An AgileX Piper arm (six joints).
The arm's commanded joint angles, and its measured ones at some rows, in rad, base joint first. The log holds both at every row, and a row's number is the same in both.
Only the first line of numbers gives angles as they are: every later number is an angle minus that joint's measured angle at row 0.
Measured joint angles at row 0:
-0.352 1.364 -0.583 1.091 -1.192 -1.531
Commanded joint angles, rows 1 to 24:
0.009 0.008 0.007 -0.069 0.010 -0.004
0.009 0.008 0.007 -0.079 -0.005 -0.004
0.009 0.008 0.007 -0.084 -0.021 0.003
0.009 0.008 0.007 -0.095 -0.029 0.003
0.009 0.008 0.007 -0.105 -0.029 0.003
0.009 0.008 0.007 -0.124 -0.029 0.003
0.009 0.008 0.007 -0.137 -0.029 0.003
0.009 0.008 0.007 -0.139 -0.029 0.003
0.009 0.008 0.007 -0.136 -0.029 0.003
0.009 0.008 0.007 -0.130 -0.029 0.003
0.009 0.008 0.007 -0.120 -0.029 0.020
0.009 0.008 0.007 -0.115 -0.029 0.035
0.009 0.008 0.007 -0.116 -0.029 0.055
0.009 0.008 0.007 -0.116 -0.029 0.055
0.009 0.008 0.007 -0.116 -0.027 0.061
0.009 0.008 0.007 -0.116 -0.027 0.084
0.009 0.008 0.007 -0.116 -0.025 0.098
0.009 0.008 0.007 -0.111 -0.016 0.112
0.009 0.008 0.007 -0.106 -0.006 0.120
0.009 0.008 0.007 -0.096 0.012 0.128
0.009 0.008 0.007 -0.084 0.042 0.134
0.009 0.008 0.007 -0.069 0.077 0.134
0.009 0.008 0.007 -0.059 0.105 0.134
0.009 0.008 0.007 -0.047 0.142 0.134
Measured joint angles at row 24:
0.006 0.008 0.007 -0.085 -0.004 0.106
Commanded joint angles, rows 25 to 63:
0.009 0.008 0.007 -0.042 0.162 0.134
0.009 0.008 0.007 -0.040 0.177 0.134
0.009 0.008 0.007 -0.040 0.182 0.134
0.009 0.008 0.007 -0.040 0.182 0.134
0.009 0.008 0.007 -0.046 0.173 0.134
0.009 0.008 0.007 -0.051 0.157 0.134
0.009 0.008 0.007 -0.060 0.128 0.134
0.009 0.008 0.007 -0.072 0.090 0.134
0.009 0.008 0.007 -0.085 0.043 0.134
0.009 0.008 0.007 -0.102 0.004 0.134
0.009 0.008 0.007 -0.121 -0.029 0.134
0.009 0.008 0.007 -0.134 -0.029 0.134
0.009 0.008 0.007 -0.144 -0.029 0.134
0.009 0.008 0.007 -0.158 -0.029 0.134
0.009 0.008 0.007 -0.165 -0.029 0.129
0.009 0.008 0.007 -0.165 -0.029 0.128
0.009 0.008 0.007 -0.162 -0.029 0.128
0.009 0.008 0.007 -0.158 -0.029 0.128
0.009 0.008 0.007 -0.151 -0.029 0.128
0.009 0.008 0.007 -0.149 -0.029 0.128
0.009 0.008 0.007 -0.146 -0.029 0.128
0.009 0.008 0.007 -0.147 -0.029 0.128
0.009 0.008 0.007 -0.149 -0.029 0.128
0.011 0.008 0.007 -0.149 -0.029 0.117
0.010 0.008 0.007 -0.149 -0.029 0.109
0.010 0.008 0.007 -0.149 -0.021 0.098
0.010 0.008 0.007 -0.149 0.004 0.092
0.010 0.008 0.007 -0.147 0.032 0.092
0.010 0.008 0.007 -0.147 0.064 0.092
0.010 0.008 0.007 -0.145 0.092 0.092
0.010 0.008 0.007 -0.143 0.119 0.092
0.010 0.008 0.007 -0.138 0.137 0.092
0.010 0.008 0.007 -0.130 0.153 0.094
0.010 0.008 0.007 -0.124 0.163 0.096
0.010 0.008 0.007 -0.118 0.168 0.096
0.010 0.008 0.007 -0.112 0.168 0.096
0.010 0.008 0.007 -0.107 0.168 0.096
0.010 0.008 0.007 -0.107 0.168 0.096
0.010 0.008 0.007 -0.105 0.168 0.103
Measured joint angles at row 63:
0.005 0.009 0.005 -0.114 0.159 0.097
